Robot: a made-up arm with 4 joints. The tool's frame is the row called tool.
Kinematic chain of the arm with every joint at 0, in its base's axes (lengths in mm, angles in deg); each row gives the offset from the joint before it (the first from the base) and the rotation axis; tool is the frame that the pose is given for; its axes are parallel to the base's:
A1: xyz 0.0 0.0 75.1 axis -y
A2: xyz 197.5 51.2 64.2 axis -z
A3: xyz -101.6 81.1 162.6 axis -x
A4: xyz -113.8 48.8 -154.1 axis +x
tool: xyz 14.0 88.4 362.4
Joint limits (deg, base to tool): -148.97..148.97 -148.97..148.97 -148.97..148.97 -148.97..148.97
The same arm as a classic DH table. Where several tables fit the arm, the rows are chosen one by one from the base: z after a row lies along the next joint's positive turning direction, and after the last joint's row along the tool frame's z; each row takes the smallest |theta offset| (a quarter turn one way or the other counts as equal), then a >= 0, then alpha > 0; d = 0 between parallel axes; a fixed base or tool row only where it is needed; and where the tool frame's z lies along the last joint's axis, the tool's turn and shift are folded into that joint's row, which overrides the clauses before.
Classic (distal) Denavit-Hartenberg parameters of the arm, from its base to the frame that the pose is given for. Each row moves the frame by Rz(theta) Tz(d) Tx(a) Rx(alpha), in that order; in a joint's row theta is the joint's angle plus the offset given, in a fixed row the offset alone. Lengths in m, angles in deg.
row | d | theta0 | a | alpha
base (fixed) | 0.0751 | 0 | 0 | 90
A1 | -0.0512 | 0 | 0.1975 | 90
A2 | -0.2268 | -90 | 0.0811 | 90
A3 | 0 | 72.43 | 0.1616 | 180
A4 | -0.2014 | 72.43 | 0.0884 | -90
tool (fixed) | 0.3624 | -90 | 0 | 0
Joint limits (deg, base to tool): -148.97..148.97 -148.97..148.97 -148.97..148.97 -148.97..148.97

